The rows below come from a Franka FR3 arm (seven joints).
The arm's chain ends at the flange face. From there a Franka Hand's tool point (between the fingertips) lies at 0.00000 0.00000 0.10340 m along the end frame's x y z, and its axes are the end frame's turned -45 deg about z.
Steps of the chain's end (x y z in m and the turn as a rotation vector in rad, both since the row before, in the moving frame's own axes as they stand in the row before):
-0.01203, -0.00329, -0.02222, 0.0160, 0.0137, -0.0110
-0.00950, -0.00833, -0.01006, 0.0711, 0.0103, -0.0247
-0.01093, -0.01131, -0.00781, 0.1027, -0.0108, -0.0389
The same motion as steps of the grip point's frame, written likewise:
-0.00401, -0.01101, -0.02224, 0.0016, 0.0210, -0.0110
0.00506, -0.01712, -0.01033, 0.0430, 0.0576, -0.0247
0.00681, -0.02414, -0.00836, 0.0803, 0.0650, -0.0389

